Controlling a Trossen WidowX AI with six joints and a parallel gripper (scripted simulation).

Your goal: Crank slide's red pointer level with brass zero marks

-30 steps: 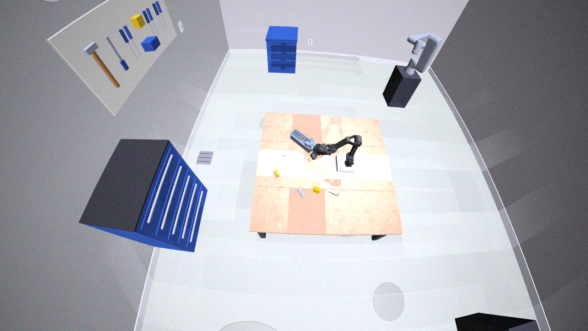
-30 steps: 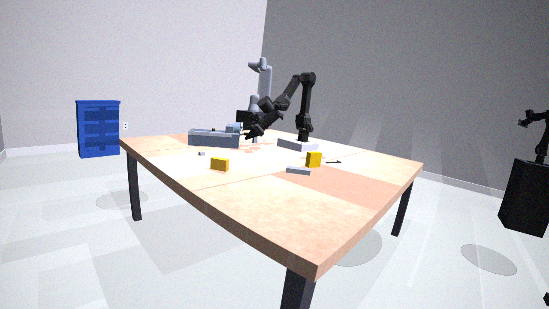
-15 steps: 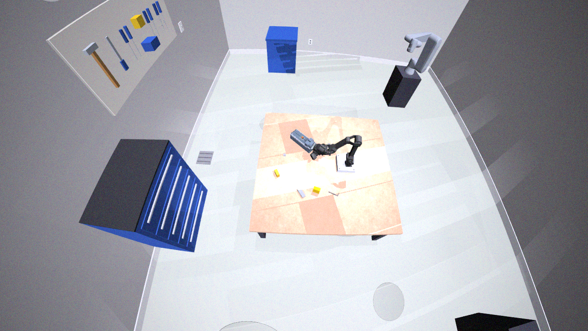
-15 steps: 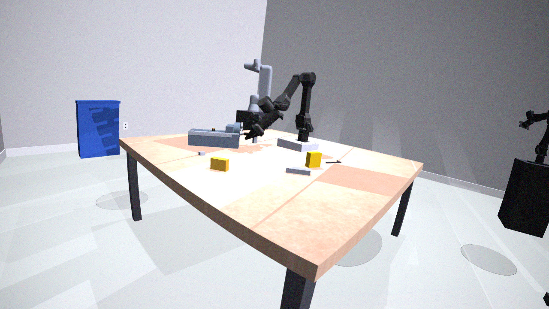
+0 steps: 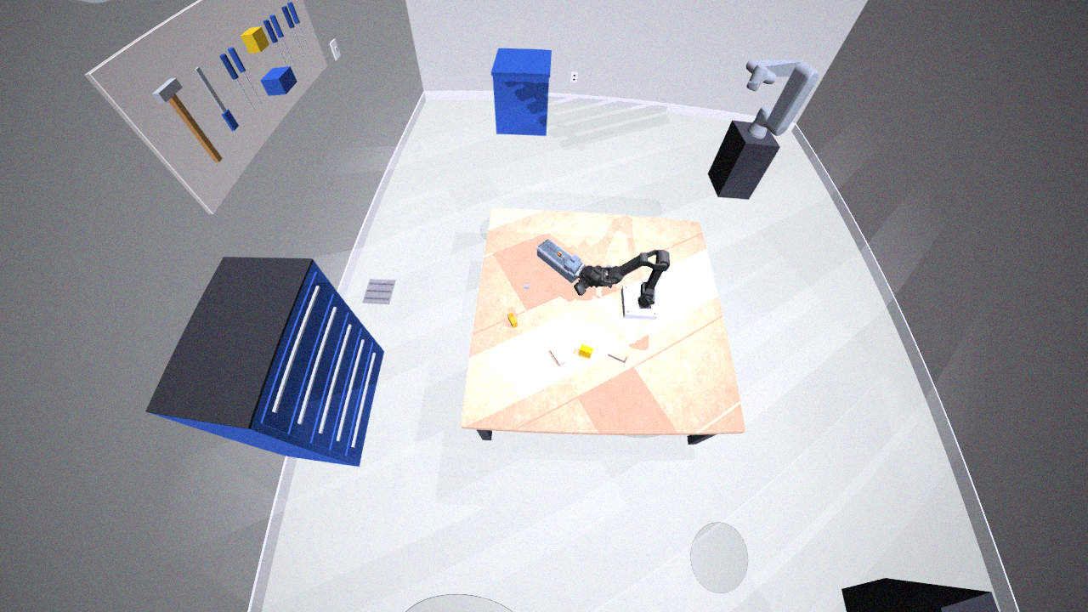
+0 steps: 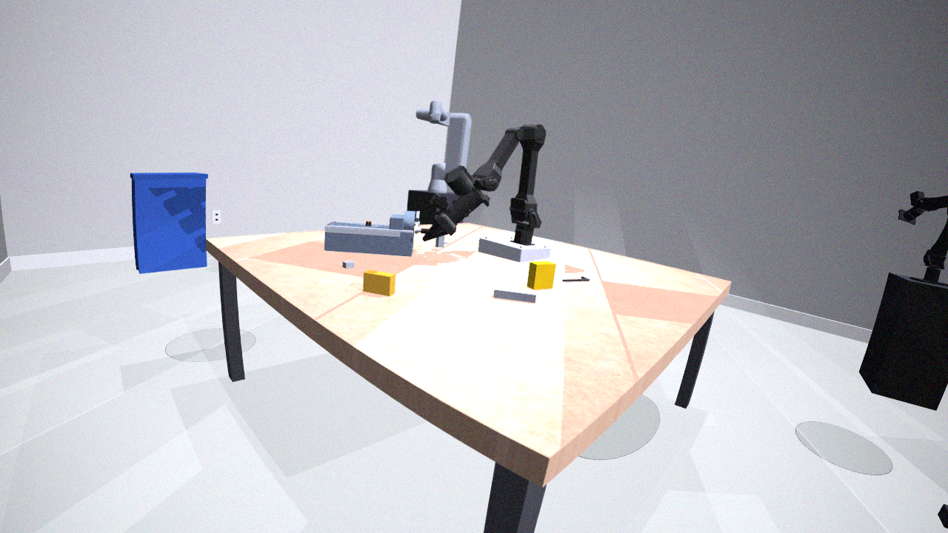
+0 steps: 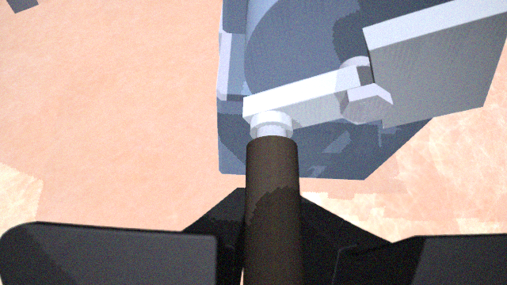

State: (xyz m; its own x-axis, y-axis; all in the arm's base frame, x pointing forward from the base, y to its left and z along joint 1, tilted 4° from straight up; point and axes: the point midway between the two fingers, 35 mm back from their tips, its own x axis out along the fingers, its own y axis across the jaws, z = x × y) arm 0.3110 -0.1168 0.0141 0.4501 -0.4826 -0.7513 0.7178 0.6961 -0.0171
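My gripper tip is 1 cm past the crank, 1 cm to the left of it and 3 cm below it. Round my gripper tip: red pointer 10 cm ahead, 14 cm to the right, 3 cm above; grey cube 27 cm ahead, 1 cm to the left, 4 cm below; dark brown handle 1 cm behind, 1 cm to the left, 3 cm above.
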